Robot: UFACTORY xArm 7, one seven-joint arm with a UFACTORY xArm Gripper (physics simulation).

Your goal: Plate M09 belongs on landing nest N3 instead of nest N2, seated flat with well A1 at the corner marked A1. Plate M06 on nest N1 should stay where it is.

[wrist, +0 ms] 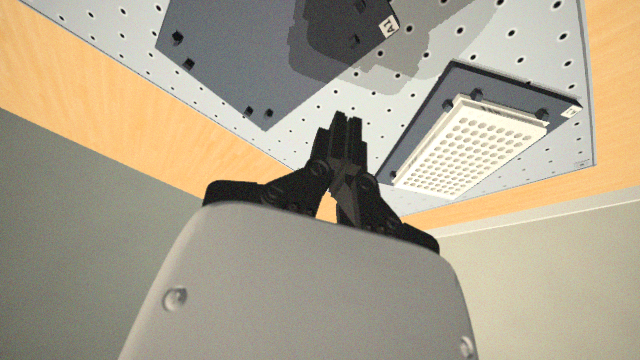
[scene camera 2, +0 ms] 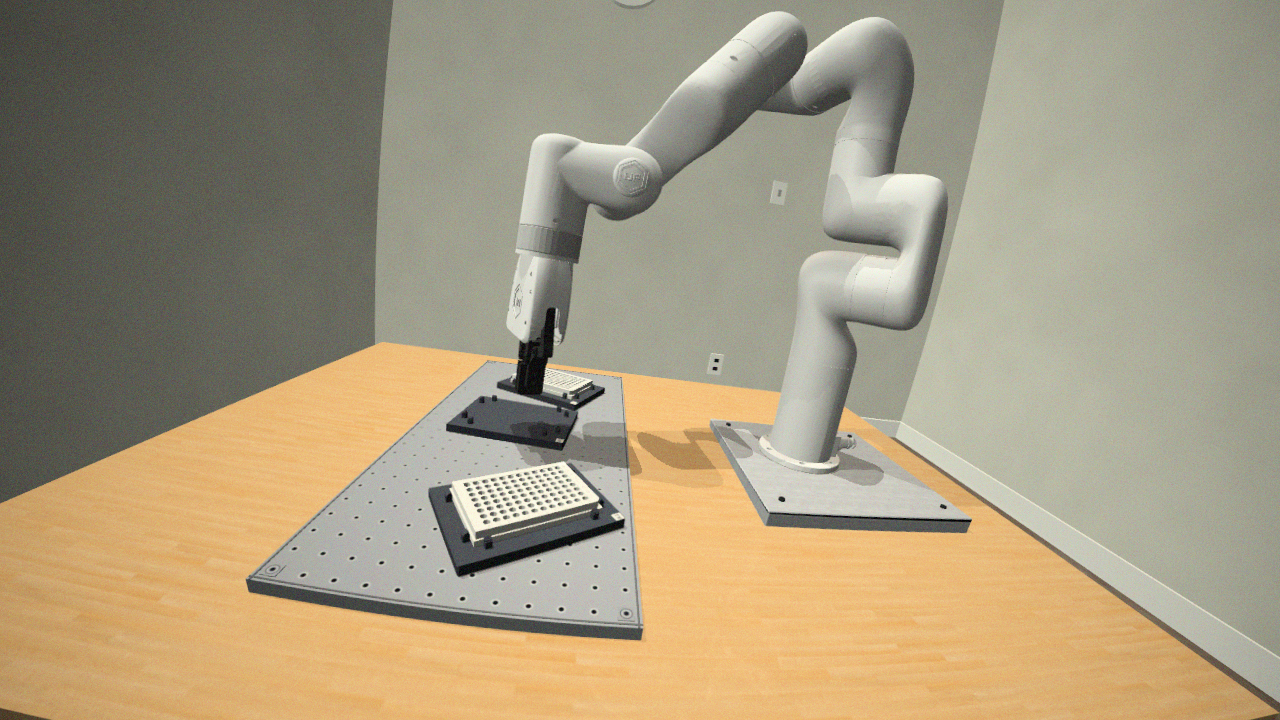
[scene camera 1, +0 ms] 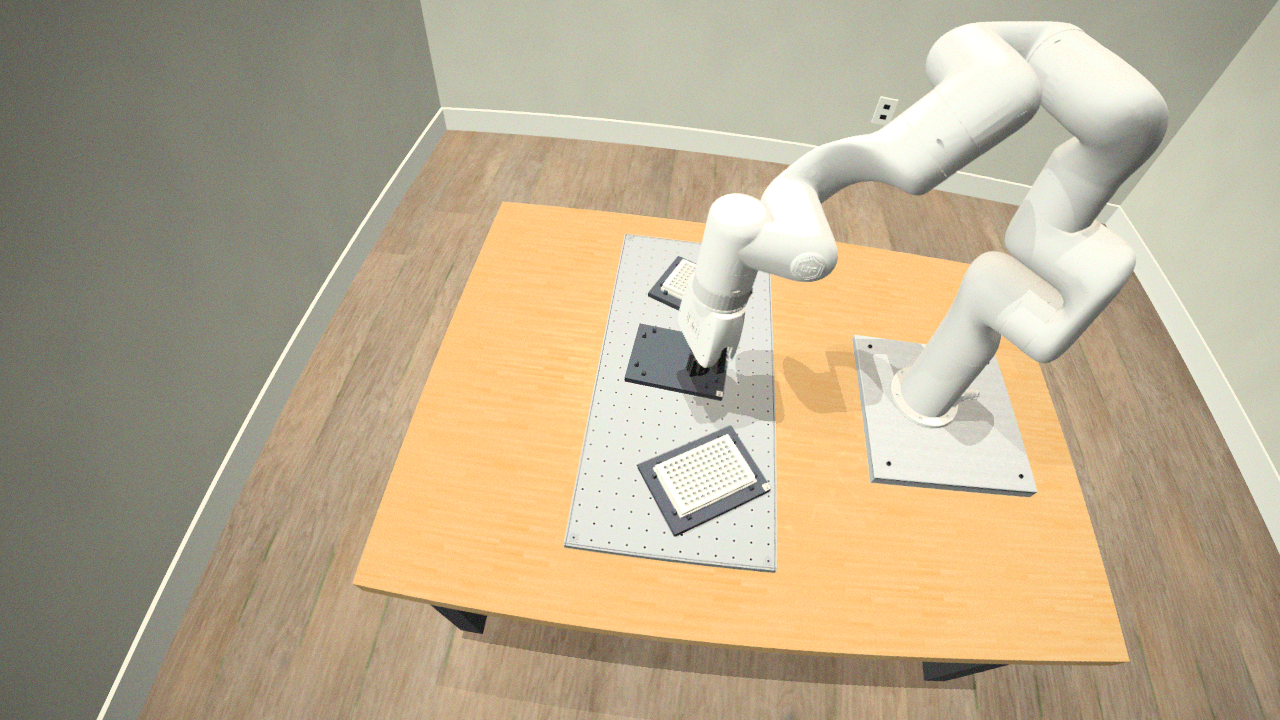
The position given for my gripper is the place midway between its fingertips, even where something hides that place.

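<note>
Scene camera 2 shows my gripper (scene camera 2: 528,392), which is shut and holds nothing, and there's a dark nest (scene camera 2: 489,417) as well. In the wrist view you'd see my gripper (wrist: 340,131) and also the nest (wrist: 264,66). Scene camera 1 has my gripper (scene camera 1: 696,370) too, along with the nest (scene camera 1: 659,356).
</note>
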